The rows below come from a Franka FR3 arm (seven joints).
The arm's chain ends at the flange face. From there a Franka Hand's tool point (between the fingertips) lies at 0.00 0.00 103.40 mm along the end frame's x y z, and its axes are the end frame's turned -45 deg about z.
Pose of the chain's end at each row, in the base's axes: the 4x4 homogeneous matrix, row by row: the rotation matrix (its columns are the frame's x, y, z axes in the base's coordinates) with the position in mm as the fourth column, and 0 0 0 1 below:
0.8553, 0.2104, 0.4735, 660.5; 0.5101, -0.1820, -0.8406, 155.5; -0.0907, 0.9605, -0.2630, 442.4; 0, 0, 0, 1
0.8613, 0.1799, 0.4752, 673.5; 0.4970, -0.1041, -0.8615, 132.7; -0.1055, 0.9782, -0.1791, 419.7; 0, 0, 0, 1
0.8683, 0.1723, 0.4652, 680.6; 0.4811, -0.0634, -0.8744, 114.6; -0.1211, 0.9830, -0.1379, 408.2; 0, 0, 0, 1
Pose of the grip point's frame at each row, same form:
0.4560, 0.7536, 0.4735, 709.5; 0.4894, 0.2320, -0.8406, 68.6; -0.7433, 0.6150, -0.2630, 415.2; 0, 0, 0, 1
0.4818, 0.7362, 0.4752, 722.6; 0.4250, 0.2778, -0.8615, 43.6; -0.7663, 0.6171, -0.1791, 401.2; 0, 0, 0, 1
0.4921, 0.7358, 0.4652, 728.7; 0.3850, 0.2954, -0.8744, 24.2; -0.7807, 0.6095, -0.1379, 393.9; 0, 0, 0, 1

